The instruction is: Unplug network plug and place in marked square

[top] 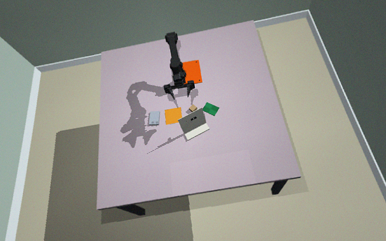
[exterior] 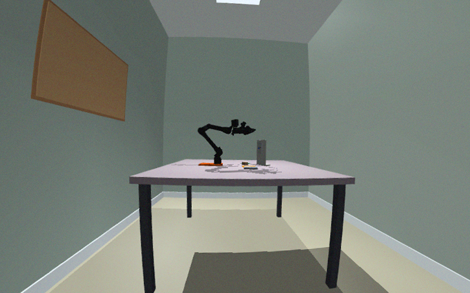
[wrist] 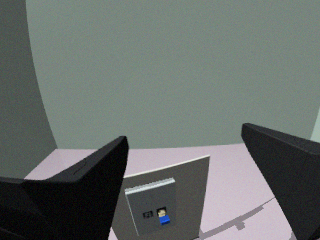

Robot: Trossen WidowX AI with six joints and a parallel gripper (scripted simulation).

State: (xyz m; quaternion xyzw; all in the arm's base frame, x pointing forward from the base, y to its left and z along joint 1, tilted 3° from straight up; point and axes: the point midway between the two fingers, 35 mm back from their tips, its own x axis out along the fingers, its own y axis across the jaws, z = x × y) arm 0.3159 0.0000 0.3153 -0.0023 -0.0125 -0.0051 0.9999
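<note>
The blue network plug lies 16 cm below my gripper tip, 6 cm ahead of it and 3 cm to the left of it. From my gripper tip the other things lie so: grey upright panel: 22 cm below, 7 cm ahead, 4 cm to the left; orange marked square: 33 cm below, 11 cm to the right, 7 cm behind; small tan block: 32 cm below, 9 cm behind, 4 cm to the left.
</note>
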